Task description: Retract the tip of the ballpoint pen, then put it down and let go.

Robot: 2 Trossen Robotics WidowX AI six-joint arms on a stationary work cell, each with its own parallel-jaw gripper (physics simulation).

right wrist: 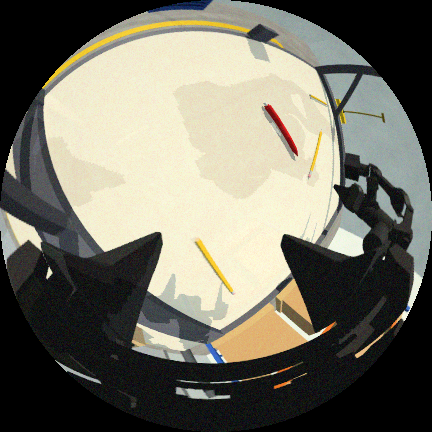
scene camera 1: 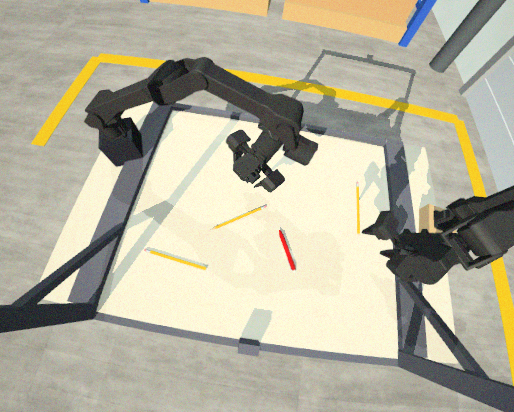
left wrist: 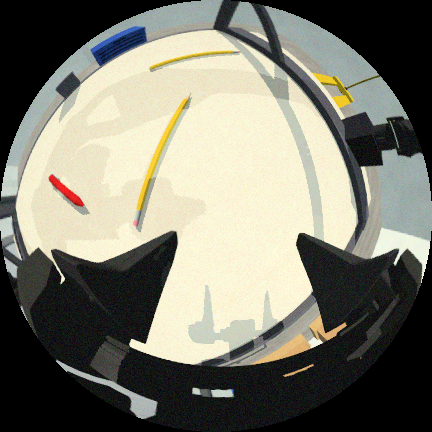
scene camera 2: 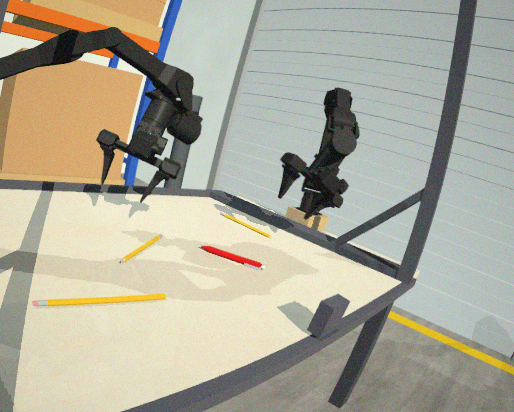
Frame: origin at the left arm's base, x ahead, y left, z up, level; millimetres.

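Seen in the pictures: left gripper, fingertip midpoint: (right wrist: 338, 189) (left wrist: 240, 238) (scene camera 2: 120, 193); right gripper, fingertip midpoint: (right wrist: 224, 240) (scene camera 1: 371, 242) (scene camera 2: 292, 208); left arm's base, origin of the base link: (right wrist: 358, 168) (scene camera 1: 115, 131) (left wrist: 375, 137); right arm's base, origin of the base link: (right wrist: 114, 341) (scene camera 1: 442, 221).
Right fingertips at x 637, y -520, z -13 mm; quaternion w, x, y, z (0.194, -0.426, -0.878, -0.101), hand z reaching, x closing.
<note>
Offsets run from my right fingertips to a thing's middle. Level surfaces: height alone.
A red ballpoint pen @(dy +55, dx -213, dz -88 mm) (scene camera 1: 287, 250) (scene camera 2: 231, 257) (left wrist: 66, 190) (right wrist: 282, 130) lies flat on the cream table top @(dz -94 mm) (scene camera 1: 200, 310) (scene camera 2: 100, 360). In scene camera 2 a thin dark point shows at its left end and a pale clip and button at its right end. My left gripper (scene camera 2: 122, 192) (left wrist: 240, 238) is open and empty above the back of the table, apart from the pen. My right gripper (scene camera 1: 373, 242) (scene camera 2: 294, 207) (right wrist: 224, 240) is open and empty near the right side of the table in scene camera 1, also apart from the pen.
Three yellow pencils lie around the pen: one pencil @(dy +189, dx -325, dz -90 mm) (scene camera 1: 239, 216) (scene camera 2: 141, 249) to its upper left in scene camera 1, one pencil @(dy +113, dx -534, dz -90 mm) (scene camera 1: 177, 258) (scene camera 2: 100, 300) farther left, and one pencil @(dy +127, dx +71, dz -90 mm) (scene camera 1: 358, 207) (scene camera 2: 246, 225) near the right gripper. Dark frame bars (scene camera 1: 170, 330) edge the table.
</note>
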